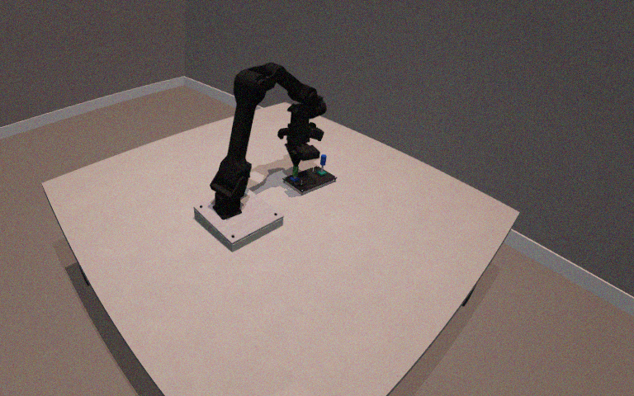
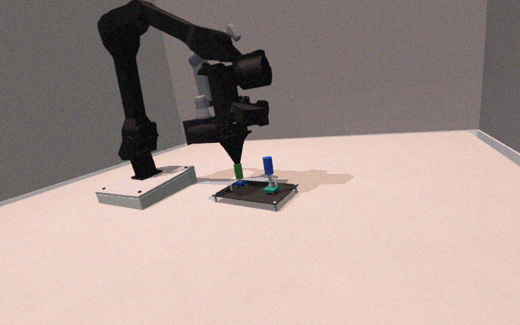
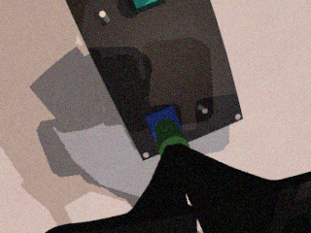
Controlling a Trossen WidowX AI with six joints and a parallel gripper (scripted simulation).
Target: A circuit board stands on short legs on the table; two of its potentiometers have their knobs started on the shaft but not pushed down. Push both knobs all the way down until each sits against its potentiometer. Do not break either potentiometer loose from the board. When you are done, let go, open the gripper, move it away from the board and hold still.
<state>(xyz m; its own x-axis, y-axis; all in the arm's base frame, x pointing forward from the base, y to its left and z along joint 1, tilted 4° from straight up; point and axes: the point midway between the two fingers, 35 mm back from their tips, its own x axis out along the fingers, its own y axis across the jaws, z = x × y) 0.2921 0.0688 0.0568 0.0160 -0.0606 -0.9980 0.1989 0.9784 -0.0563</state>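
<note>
Now: the green knob 2 cm below my gripper tip. The rest, counted from my gripper tip: blue knob 10 cm ahead, 2 cm to the right.
</note>
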